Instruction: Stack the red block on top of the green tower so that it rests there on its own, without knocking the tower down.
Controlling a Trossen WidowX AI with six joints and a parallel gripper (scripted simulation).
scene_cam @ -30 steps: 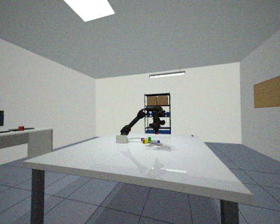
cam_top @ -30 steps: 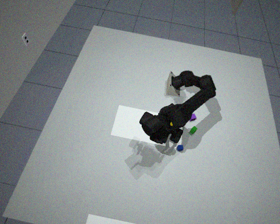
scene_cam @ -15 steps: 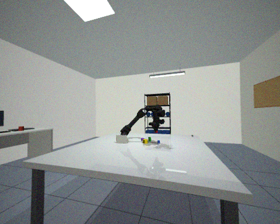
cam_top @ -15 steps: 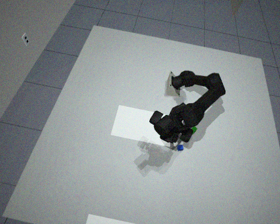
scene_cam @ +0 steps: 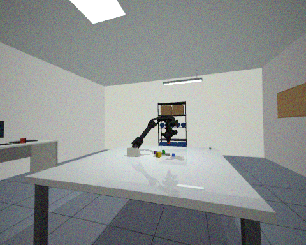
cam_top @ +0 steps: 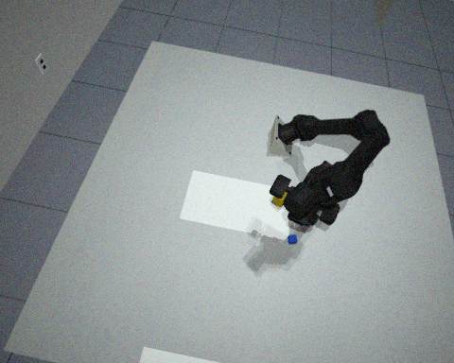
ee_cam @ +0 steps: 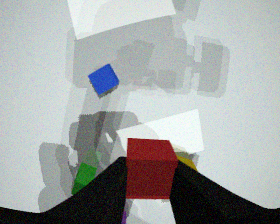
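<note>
Right now the purple block is 150 mm behind my gripper tip, 120 mm below it and 100 mm to the left of it. Also, from my gripper tip: blue block (120 mm below, 40 mm ahead, 20 mm to the left); red block (right at my gripper tip); yellow block (120 mm below, 100 mm behind, 10 mm to the right).
</note>
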